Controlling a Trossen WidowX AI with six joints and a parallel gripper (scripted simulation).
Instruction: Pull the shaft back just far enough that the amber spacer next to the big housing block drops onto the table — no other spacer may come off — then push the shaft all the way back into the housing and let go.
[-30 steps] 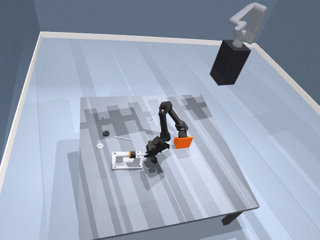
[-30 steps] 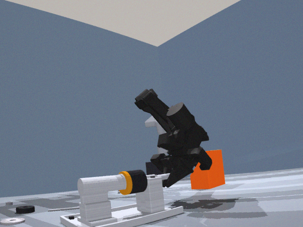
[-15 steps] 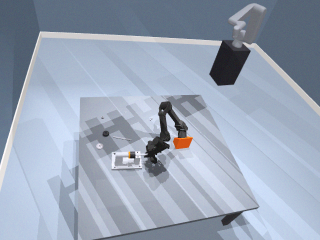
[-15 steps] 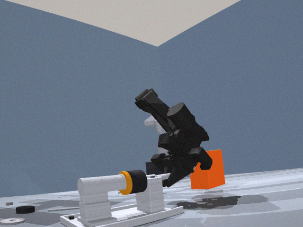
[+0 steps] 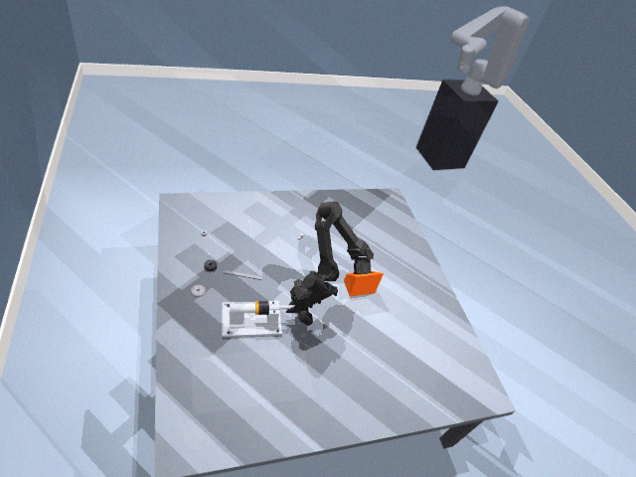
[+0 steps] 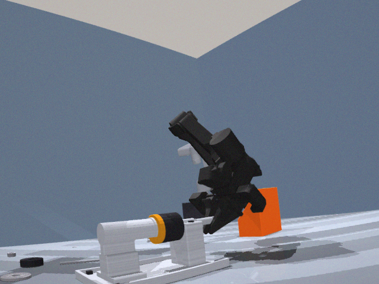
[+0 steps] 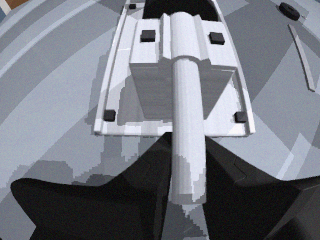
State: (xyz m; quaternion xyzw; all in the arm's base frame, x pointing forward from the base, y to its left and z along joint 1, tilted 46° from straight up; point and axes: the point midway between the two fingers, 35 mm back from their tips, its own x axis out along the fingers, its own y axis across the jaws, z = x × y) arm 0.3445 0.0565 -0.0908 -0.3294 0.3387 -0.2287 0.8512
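The shaft is 40 mm ahead of my gripper tip, 20 mm above it and 10 mm to the right of it. From my gripper tip the other things lie so: amber spacer: 110 mm ahead, 20 mm to the right, 20 mm above; thin rod: 250 mm to the right, 120 mm ahead, 50 mm below.
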